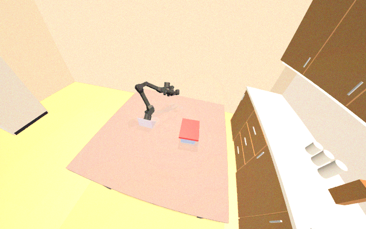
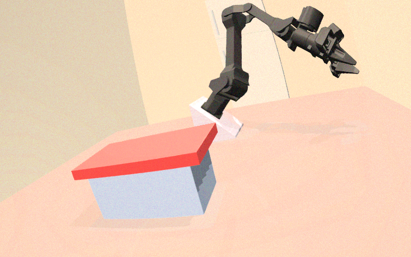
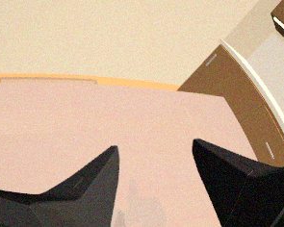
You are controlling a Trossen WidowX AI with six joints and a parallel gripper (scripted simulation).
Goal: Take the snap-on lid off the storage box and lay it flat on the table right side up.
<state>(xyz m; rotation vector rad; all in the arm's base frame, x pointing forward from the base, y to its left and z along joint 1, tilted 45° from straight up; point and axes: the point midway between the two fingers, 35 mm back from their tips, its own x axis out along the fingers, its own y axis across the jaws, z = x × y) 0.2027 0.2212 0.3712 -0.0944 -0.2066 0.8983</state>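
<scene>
The red lid lies 220 mm ahead of my gripper tip, 470 mm to the right of it and 50 mm below it. The rest, counted from my gripper tip: pale blue storage box 220 mm ahead, 470 mm to the right, 100 mm below.
</scene>
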